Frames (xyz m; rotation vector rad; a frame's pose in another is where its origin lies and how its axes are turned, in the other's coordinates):
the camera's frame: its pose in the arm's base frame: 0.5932 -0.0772 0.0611 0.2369 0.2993 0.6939
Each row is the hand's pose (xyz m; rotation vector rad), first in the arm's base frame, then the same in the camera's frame.
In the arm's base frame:
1: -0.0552 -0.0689 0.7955 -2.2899 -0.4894 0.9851
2: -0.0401 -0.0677 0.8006 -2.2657 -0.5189 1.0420
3: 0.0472 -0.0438 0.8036 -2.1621 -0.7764 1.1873
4: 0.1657 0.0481 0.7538 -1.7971 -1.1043 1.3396
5: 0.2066 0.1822 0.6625 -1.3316 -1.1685 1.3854
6: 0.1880 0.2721 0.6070 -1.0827 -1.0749 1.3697
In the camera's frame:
1: -0.6075 0.6174 0.4577 -2.5430 0.3251 0.3698
2: -0.5967 0.6110 0.4676 -2.5292 0.2960 0.4310
3: -0.5179 0.5782 0.4979 -2.5241 0.0440 0.6228
4: -0.3616 0.5613 0.4822 -2.3139 -0.3768 0.8171
5: -0.2262 0.6086 0.3960 -1.9282 -0.6182 0.8458
6: -0.1701 0.6693 0.3276 -1.6799 -0.6395 0.7971

